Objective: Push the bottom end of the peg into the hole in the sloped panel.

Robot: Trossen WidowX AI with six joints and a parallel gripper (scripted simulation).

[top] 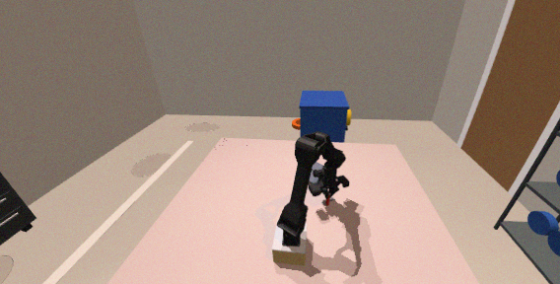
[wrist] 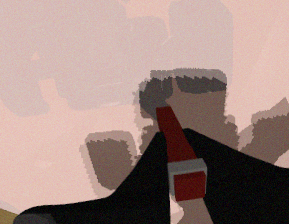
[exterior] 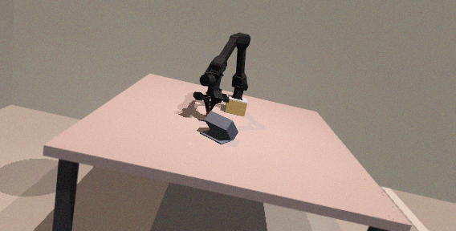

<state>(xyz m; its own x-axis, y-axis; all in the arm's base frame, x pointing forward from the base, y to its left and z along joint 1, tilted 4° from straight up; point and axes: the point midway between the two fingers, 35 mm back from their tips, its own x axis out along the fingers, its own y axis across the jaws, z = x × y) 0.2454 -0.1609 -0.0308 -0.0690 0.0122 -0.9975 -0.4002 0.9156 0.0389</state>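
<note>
My gripper tip is 19 cm short of the grey sloped panel, 7 cm to the right of it and 1 cm below it. The rest, counted from my gripper tip: red peg: 2 cm above.
</note>
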